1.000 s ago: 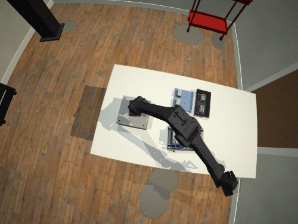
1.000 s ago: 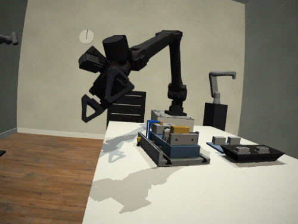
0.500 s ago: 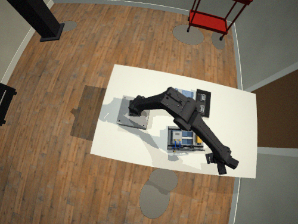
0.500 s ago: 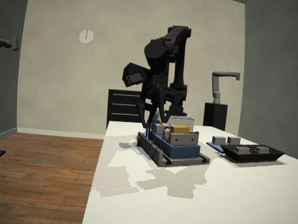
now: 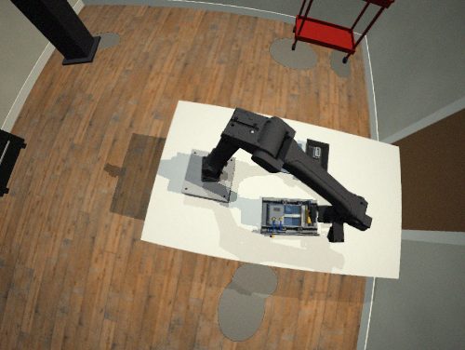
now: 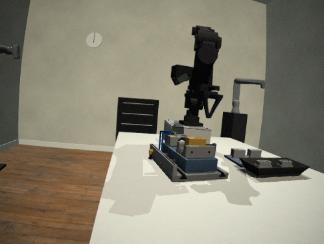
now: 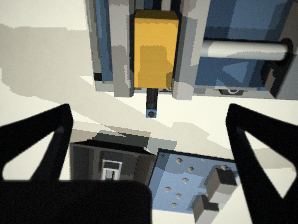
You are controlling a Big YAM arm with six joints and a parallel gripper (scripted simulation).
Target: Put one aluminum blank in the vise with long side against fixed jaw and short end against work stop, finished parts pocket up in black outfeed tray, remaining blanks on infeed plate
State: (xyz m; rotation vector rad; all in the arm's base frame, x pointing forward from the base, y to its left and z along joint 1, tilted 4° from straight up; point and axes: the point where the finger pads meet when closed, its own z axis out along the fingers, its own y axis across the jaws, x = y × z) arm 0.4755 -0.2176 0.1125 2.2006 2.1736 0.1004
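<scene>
My gripper is now 9 cm above the yellow brass blank and 1 cm to the left of it. Also, from my hand: light cylinder (11 cm below, 9 cm behind); vise (15 cm below, 7 cm behind); dark rod (10 cm below, 4 cm to the left).
</scene>
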